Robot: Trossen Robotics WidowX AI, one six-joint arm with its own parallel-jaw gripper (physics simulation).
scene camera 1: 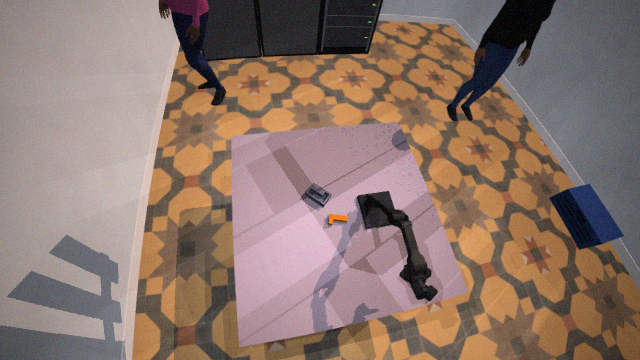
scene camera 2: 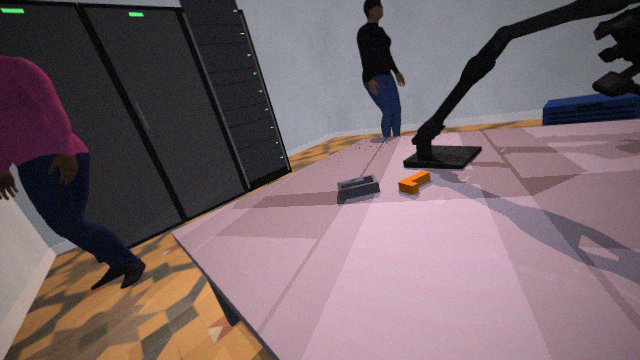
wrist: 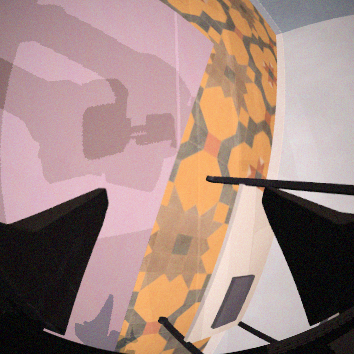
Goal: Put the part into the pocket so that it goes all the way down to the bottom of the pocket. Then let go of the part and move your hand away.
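Where they show: gripper, fingertip midpoint: [wrist: 186,195]; arm's base, link origin: [scene camera 1: 370,202] [scene camera 2: 424,156].
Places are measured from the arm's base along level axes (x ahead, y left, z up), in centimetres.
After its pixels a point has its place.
The orange L-shaped part [scene camera 1: 337,219] @(x 24.5, y 3.6, z 0.4 cm) [scene camera 2: 413,184] @(x 29.3, y 4.1, z 0.6 cm) lies flat on the pink table top, between the grey block and the arm's base. The grey block with the pocket [scene camera 1: 317,195] @(x 29.6, y -15.9, z -1.9 cm) [scene camera 2: 358,188] @(x 32.9, y -13.3, z 0.5 cm) stands on the table a short way from the part, apart from it. The pocket shows as a dark recess in its top. My gripper [scene camera 1: 428,296] @(x 3.3, y 55.5, z 15.4 cm) [wrist: 186,195] @(x 3.3, y 55.5, z 15.4 cm) is open and empty, held high near the table's far corner from the block, well away from both part and block. In the wrist view its two dark fingers stand wide apart; the part and the block do not show there.
The arm's black base plate [scene camera 1: 382,221] @(x -1.8, y 14.1, z -0.9 cm) [scene camera 2: 450,156] @(x 0.3, y 9.4, z -0.6 cm) stands on the pink table [scene camera 1: 280,300] @(x 69.7, y 34.2, z -2.4 cm) [scene camera 2: 400,280] @(x 65.5, y 11.6, z -2.4 cm) beside the part. Shadows of the arm cross the table. Two people stand on the patterned floor beyond the table, near dark cabinets [scene camera 1: 290,30]. A blue box [scene camera 1: 586,216] stands off to the right.
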